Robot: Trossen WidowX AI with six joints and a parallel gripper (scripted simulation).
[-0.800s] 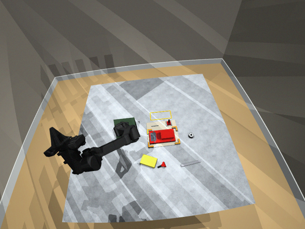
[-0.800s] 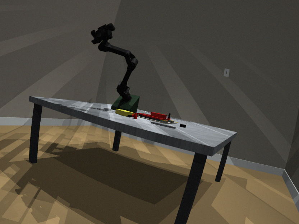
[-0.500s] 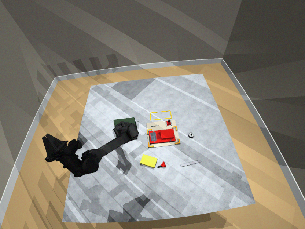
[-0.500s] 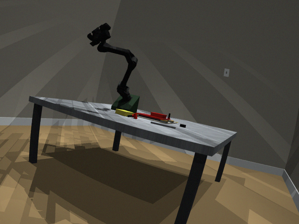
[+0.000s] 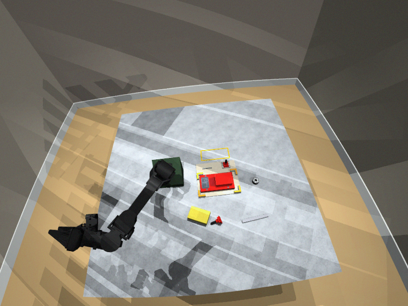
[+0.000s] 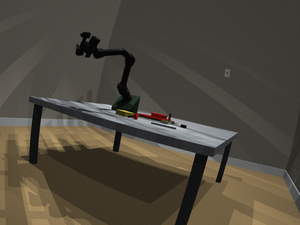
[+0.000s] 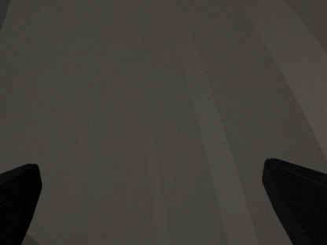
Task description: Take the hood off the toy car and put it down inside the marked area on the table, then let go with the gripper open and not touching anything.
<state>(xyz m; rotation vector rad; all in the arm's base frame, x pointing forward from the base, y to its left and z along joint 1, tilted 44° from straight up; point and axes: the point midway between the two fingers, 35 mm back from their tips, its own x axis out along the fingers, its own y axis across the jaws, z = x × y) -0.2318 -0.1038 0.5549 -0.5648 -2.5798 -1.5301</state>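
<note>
My gripper tip is 55 cm short of the red hood, 42 cm to the right of it and 44 cm above it. From my gripper tip the other things lie so: yellow block 42 cm ahead, 21 cm to the left, 47 cm below; grey bar 72 cm ahead, 21 cm to the left, 48 cm below; wheel 74 cm ahead, 43 cm to the left, 47 cm below.
</note>
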